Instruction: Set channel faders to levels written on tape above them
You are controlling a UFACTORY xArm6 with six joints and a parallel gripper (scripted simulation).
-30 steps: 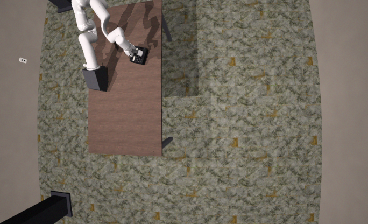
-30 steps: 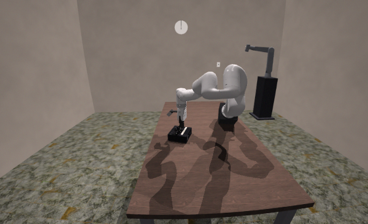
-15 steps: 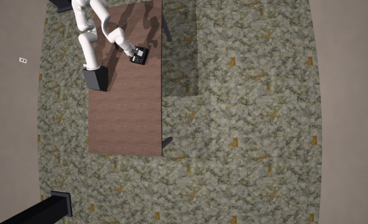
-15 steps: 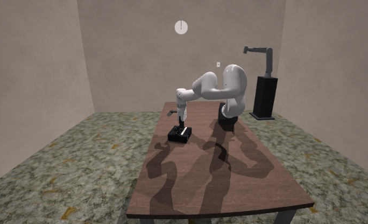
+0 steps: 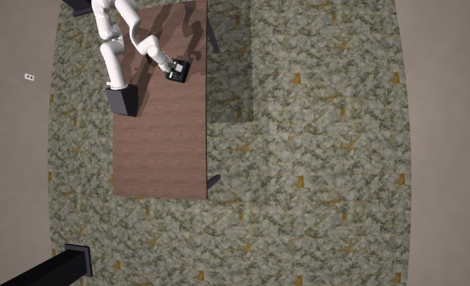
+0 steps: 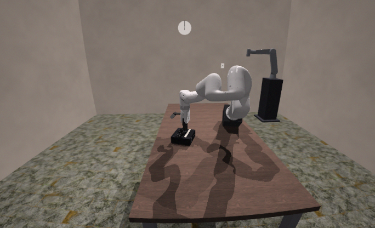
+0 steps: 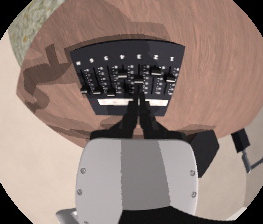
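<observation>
Right now the fader cap is 3 cm ahead of my hand, 1 cm to the right of it and 3 cm below it.
</observation>
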